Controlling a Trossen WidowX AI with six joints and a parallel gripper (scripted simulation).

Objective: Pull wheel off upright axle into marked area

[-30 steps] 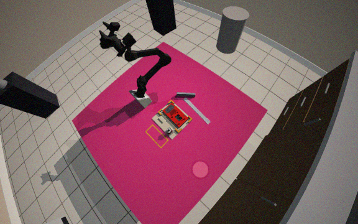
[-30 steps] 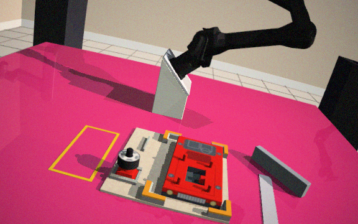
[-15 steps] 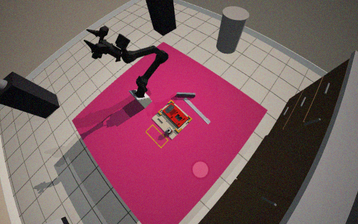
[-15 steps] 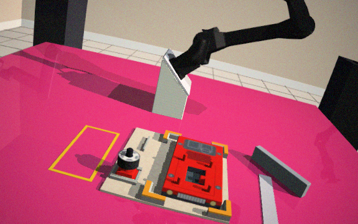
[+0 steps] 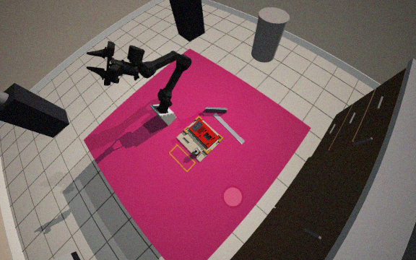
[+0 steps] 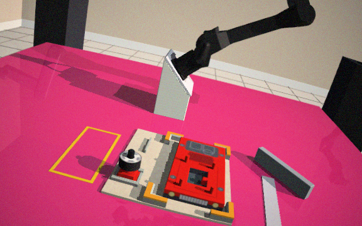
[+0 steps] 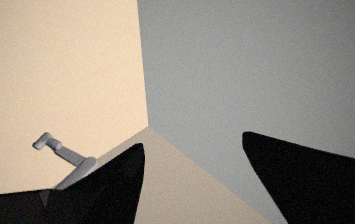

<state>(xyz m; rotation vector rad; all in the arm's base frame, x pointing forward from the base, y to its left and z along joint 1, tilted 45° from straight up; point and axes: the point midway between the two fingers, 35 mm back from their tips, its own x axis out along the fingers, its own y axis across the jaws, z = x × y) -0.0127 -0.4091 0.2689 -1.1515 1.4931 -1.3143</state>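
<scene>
Now: gripper tip 430 mm short of the wheel, 130 mm to the right of it and 590 mm above it.
</scene>
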